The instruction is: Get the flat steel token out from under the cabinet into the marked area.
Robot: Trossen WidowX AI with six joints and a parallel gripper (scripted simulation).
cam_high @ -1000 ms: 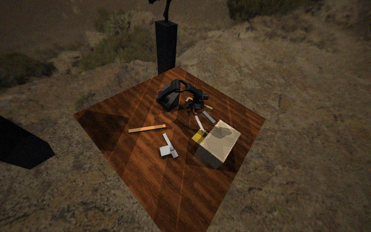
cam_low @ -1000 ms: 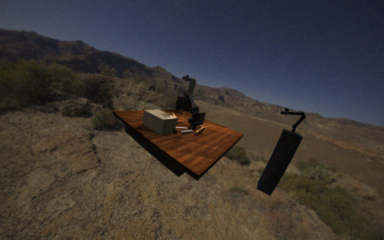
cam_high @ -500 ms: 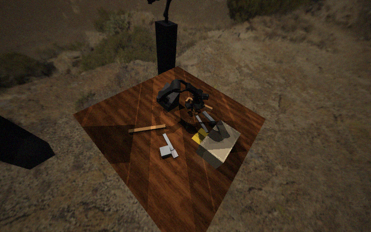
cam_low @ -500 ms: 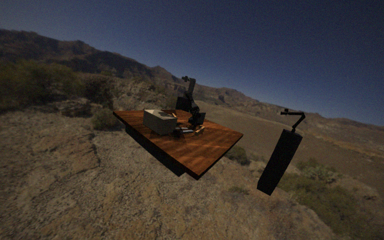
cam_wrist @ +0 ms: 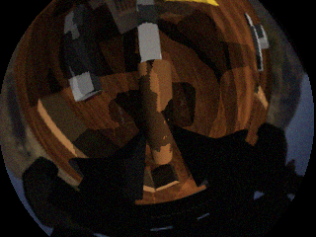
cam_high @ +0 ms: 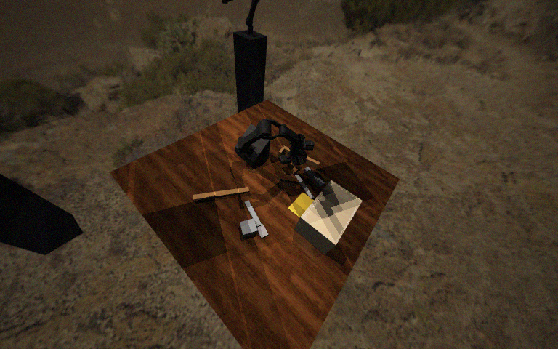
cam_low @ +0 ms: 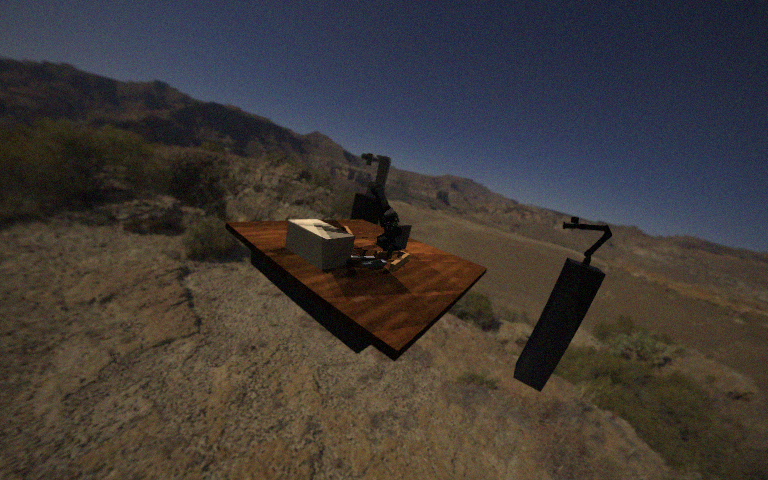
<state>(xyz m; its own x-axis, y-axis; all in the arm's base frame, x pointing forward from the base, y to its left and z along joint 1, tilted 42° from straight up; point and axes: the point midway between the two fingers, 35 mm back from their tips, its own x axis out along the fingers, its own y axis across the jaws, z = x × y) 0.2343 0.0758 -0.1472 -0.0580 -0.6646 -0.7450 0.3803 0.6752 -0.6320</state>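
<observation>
Now: the grey bar 170 mm ahead of my gripper tip and 40 mm to the left of it. The rest, counted from my gripper tip: steel token 340 mm ahead, 160 mm to the right, 10 mm below; wooden stick 450 mm to the right, 140 mm behind; grey scraper 440 mm to the right, 120 mm ahead.
</observation>
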